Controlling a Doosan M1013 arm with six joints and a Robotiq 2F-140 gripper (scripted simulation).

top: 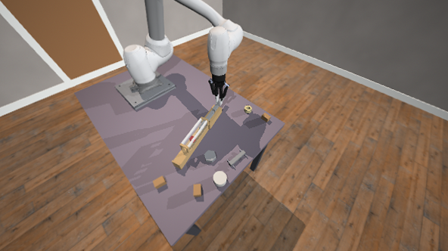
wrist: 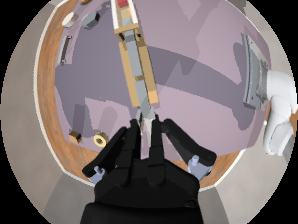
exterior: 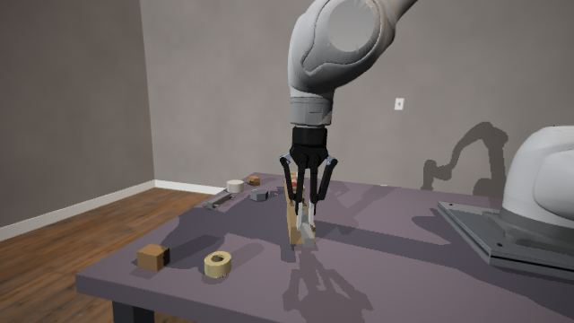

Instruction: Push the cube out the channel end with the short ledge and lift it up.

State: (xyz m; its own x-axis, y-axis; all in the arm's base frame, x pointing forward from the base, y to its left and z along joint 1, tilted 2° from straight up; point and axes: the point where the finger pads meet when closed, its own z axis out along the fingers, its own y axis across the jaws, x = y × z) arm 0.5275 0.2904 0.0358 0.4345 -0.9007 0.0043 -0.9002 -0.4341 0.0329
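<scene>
My hand is 25 cm to the left of the channel, 12 cm short of it and 3 cm above it. The rest, counted from my hand: grey hexagonal piece (26 cm to the right, 26 cm ahead, 7 cm below); grey handle piece (36 cm ahead, 15 cm to the right, 8 cm below); yellow ring (15 cm to the left, 13 cm ahead, 7 cm below).
</scene>
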